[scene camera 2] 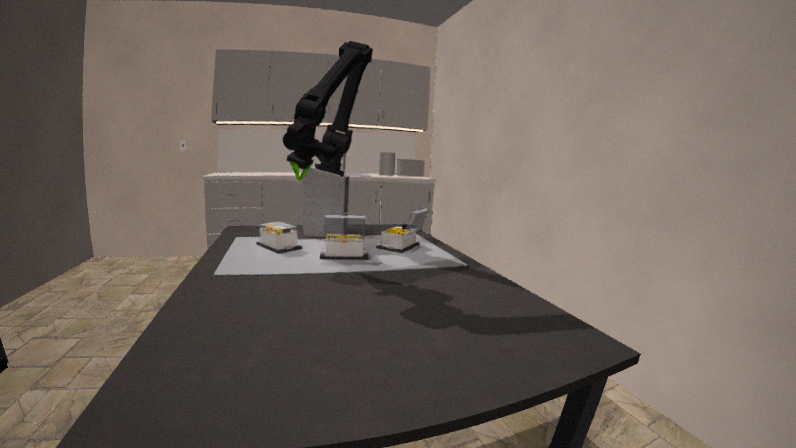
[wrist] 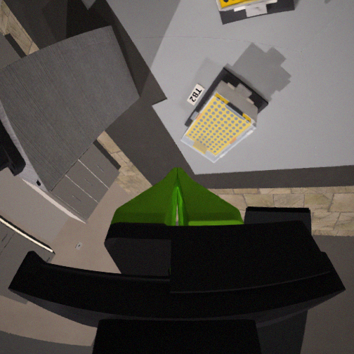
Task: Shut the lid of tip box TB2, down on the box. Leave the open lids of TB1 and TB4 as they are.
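Frame: origin at the arm's base, x ahead, y right, z down, level; metres.
Where they show: gripper, fingertip midpoint: [scene camera 2: 299, 180]; arm's base at its link origin: [scene camera 2: 328, 171].
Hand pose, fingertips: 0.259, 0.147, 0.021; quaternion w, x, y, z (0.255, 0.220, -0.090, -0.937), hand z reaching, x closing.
Observation:
Things, the pixels of their centre, and the offset from my fingertips, as dx, dy, dz. Level surfaces: height alone.
- Tip box TB2 at the middle of its body: [scene camera 2: 281, 235] -0.047, +0.061, +0.202
- middle box at the middle of its body: [scene camera 2: 343, 244] +0.083, -0.146, +0.208
- right box at the middle of its body: [scene camera 2: 396, 237] +0.007, -0.362, +0.208
- light mat at its surface level: dz +0.241
- dark table at its surface level: dz +0.244
Tip box TB2 [scene camera 2: 278, 239] [wrist: 237, 92] is a white box with a yellow tip rack, at the left of the group in scene camera 2. Its clear lid [scene camera 2: 280, 225] [wrist: 220, 128] lies down over the rack, looking about level. Whether it is fully seated is too small to tell. The TB2 label [wrist: 195, 94] lies beside it. My green gripper [scene camera 2: 299, 178] [wrist: 176, 174] is shut and empty, above and apart from the box. A middle box [scene camera 2: 344, 248] has its lid [scene camera 2: 345, 223] upright; a right box [scene camera 2: 398, 240] has its lid [scene camera 2: 418, 218] tilted back. Their labels cannot be read.
The boxes stand on a light mat [scene camera 2: 239, 266] [wrist: 310, 140] on the dark table [scene camera 2: 334, 350]. A tall grey block [scene camera 2: 321, 203] [wrist: 70, 90] stands behind them. Part of another box [wrist: 257, 8] shows at the top of the wrist view.

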